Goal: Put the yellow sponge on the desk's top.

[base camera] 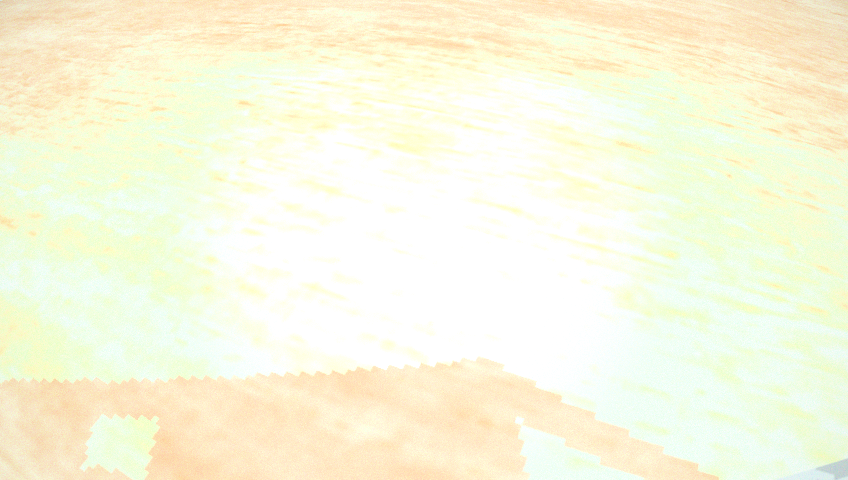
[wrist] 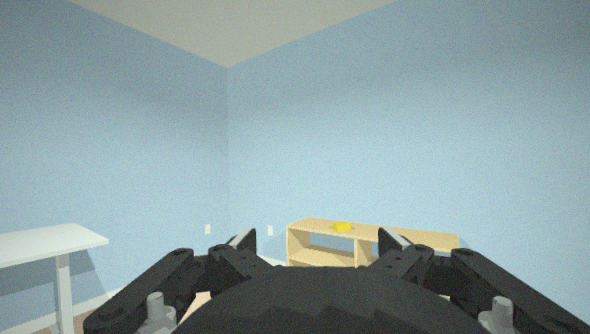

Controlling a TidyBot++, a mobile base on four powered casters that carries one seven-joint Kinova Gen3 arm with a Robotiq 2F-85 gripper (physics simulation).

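Frame: origin at the arm's base, x left, y back, z up, level; millimetres.
Seen in the pictures: gripper, fingertip midpoint: [wrist: 316,241].
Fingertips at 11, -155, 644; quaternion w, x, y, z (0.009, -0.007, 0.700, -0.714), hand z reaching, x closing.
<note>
A point is followed by its place in that frame, as x, y, z.
The yellow sponge [wrist: 342,226] {-176, -1699, 249} lies on the top board of a light wooden shelf unit [wrist: 417,238] {-647, -1512, 213} in the wrist view, right of the middle and some way off. The desk, with a white top [wrist: 55,240] {1471, -1038, 323} and a white leg, stands at the left of the wrist view; part of it shows. My gripper [wrist: 316,241] {11, -155, 644} is open, its two fingertips wide apart, with the sponge seen between them but far beyond. The sponge and the desk do not show in the base camera view.
Blue walls [wrist: 400,130] {-664, -1813, 976} meet in a corner behind the desk and the shelf unit. The base camera view shows a very bright wooden floor [base camera: 416,35] {-50, -980, -397} with a jagged-edged shadow [base camera: 297,416] {96, -275, -397} along the bottom. A grey edge shows at its bottom right corner.
</note>
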